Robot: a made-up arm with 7 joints. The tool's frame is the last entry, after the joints.
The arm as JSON. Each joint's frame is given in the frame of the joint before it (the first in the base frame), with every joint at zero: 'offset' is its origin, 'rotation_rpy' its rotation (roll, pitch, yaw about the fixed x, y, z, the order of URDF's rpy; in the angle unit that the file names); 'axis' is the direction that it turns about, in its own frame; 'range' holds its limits. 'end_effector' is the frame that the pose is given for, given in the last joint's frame.
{
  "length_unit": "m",
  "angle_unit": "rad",
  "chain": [
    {
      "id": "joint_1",
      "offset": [
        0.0,
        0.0,
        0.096
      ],
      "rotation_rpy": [
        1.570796,
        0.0,
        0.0
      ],
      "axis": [
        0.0,
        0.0,
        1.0
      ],
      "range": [
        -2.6,
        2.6
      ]
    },
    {
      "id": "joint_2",
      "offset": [
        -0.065,
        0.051,
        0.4
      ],
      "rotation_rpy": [
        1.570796,
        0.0,
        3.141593
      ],
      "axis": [
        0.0,
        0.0,
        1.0
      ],
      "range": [
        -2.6,
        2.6
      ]
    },
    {
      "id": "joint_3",
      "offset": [
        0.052,
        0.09,
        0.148
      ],
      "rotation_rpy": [
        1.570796,
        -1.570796,
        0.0
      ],
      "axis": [
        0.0,
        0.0,
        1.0
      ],
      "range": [
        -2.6,
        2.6
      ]
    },
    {
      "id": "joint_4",
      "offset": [
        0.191,
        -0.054,
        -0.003
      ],
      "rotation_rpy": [
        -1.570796,
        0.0,
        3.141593
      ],
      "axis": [
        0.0,
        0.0,
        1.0
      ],
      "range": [
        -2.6,
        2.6
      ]
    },
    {
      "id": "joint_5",
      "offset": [
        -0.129,
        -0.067,
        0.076
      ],
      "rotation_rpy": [
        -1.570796,
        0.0,
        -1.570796
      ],
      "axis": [
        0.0,
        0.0,
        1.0
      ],
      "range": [
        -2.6,
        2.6
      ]
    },
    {
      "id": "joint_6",
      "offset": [
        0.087,
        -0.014,
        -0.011
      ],
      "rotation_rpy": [
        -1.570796,
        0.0,
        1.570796
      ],
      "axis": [
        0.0,
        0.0,
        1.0
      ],
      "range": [
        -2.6,
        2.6
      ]
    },
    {
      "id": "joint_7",
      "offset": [
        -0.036,
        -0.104,
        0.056
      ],
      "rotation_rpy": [
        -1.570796,
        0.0,
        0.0
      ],
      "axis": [
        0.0,
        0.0,
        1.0
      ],
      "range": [
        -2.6,
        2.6
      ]
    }
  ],
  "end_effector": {
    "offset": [
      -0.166,
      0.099,
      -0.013
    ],
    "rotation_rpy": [
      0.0,
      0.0,
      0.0
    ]
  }
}
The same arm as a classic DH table. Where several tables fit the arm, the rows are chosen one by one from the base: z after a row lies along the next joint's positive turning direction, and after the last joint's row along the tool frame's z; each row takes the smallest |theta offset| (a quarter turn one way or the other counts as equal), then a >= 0, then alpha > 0; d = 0 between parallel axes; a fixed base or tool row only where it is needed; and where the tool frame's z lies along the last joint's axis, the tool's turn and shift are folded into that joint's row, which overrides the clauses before.
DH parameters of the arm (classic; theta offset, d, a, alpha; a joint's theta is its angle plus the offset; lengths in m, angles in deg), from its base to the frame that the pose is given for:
base (fixed): 0.00 0.0960 0.0000 90.00
joint_1: 0.00 0.4000 -0.0650 -90.00
joint_2: 0.00 0.1990 -0.0520 -90.00
joint_3: -90.00 -0.0930 0.1910 90.00
joint_4: 90.00 0.1300 0.0670 -90.00
joint_5: -90.00 -0.1400 0.0140 90.00
joint_6: 0.00 -0.0310 0.0360 90.00
joint_7: -30.81 0.0000 0.1933 0.00
tool (fixed): -149.19 -0.1170 0.0000 0.00
Joint limits (deg, base to tool): -148.97..148.97 -148.97..148.97 -148.97..148.97 -148.97..148.97 -148.97..148.97 -148.97..148.97 -148.97..148.97

